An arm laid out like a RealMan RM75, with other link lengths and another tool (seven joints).
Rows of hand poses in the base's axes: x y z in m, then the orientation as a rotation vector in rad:
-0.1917, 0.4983, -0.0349, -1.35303, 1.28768, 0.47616
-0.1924, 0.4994, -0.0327, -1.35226, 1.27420, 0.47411
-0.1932, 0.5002, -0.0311, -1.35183, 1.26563, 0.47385
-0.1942, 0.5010, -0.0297, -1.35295, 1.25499, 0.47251
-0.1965, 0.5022, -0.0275, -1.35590, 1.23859, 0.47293
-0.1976, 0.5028, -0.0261, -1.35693, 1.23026, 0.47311
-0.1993, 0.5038, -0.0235, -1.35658, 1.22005, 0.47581
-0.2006, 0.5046, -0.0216, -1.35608, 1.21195, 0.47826
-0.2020, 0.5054, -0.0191, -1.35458, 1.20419, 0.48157
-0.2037, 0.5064, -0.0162, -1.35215, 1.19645, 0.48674
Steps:
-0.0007, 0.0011, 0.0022, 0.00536, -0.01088, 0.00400
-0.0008, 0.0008, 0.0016, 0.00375, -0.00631, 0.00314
-0.0010, 0.0008, 0.0014, 0.00302, -0.00831, 0.00429
-0.0023, 0.0012, 0.0022, 0.00463, -0.01128, 0.00863
-0.0011, 0.0006, 0.0014, 0.00267, -0.00577, 0.00413
-0.0017, 0.0010, 0.0026, 0.00539, -0.00572, 0.00552
-0.0013, 0.0008, 0.0019, 0.00455, -0.00437, 0.00444
-0.0014, 0.0008, 0.0025, 0.00547, -0.00367, 0.00424
-0.0017, 0.0010, 0.0029, 0.00683, -0.00261, 0.00475

